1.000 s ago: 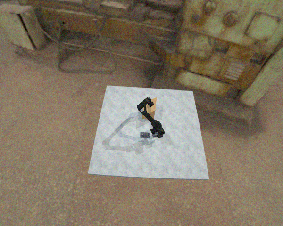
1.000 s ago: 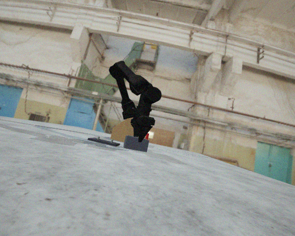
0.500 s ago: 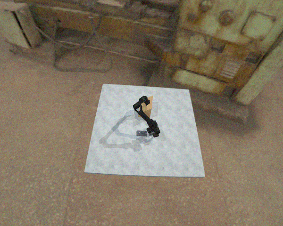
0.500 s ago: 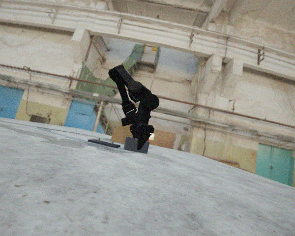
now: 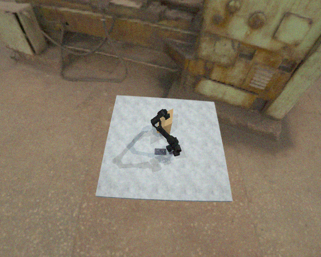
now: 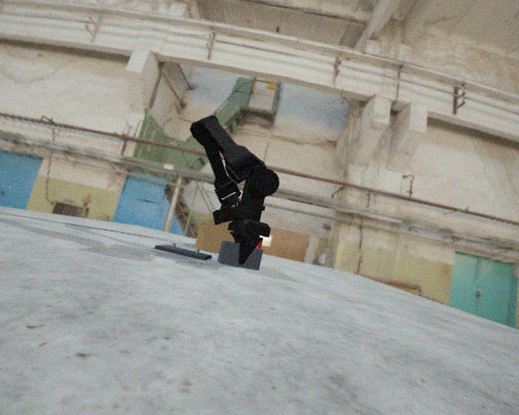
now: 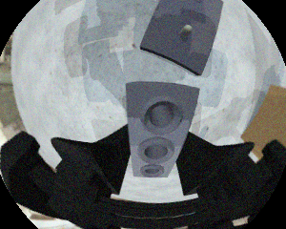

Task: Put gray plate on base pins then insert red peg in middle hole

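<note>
Right now the dark flat base is 13 cm to the right of my gripper tip. The rest, counted from my gripper tip: plate: 3 cm above; red peg: 10 cm behind, 4 cm to the left, 3 cm above.
</note>
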